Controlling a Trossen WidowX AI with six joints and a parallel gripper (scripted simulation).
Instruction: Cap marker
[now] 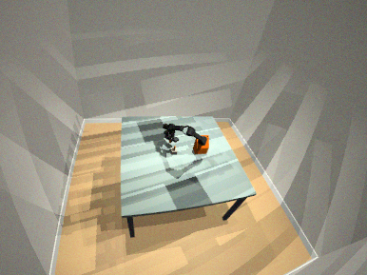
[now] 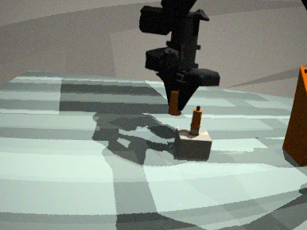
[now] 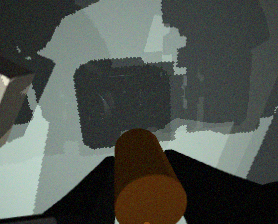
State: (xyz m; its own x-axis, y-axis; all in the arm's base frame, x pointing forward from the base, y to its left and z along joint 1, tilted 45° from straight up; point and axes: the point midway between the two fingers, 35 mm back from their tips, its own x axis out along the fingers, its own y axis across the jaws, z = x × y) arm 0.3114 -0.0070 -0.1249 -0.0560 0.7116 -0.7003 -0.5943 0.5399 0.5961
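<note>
My gripper tip is now 3 cm past the orange marker, 11 cm to the right of it and 2 cm below it. Round my gripper tip: white holder block (3 cm behind, 11 cm to the left, 3 cm below); then cap (1 cm above).
</note>
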